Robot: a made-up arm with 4 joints.
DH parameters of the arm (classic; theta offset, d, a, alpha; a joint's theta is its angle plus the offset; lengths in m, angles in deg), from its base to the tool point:
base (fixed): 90 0.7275 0.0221 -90
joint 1: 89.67 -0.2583 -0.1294 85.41
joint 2: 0 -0.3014 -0.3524 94.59
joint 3: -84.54 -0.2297 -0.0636 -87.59
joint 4: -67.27 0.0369 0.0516 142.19
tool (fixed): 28.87 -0.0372 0 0
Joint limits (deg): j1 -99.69..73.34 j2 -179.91..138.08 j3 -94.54..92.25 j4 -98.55..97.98
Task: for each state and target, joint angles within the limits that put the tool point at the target. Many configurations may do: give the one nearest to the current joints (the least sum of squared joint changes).
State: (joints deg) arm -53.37 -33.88 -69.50 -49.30
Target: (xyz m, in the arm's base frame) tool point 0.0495 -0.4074 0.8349
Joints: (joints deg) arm -33.18 -15.40 -52.39 -61.27
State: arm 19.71 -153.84 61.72 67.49
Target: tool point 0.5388 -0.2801 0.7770
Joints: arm 62.14 -179.91 76.34 96.34
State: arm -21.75 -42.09 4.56 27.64
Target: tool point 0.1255 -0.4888 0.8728
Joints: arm -41.47 10.10 -3.33 26.37
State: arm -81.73 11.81 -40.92 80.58
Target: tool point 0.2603 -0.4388 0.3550
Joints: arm -98.53 38.87 -31.71 75.83
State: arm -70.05 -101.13 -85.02 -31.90
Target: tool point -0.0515 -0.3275 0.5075
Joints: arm -57.20 -51.14 -91.33 -37.22
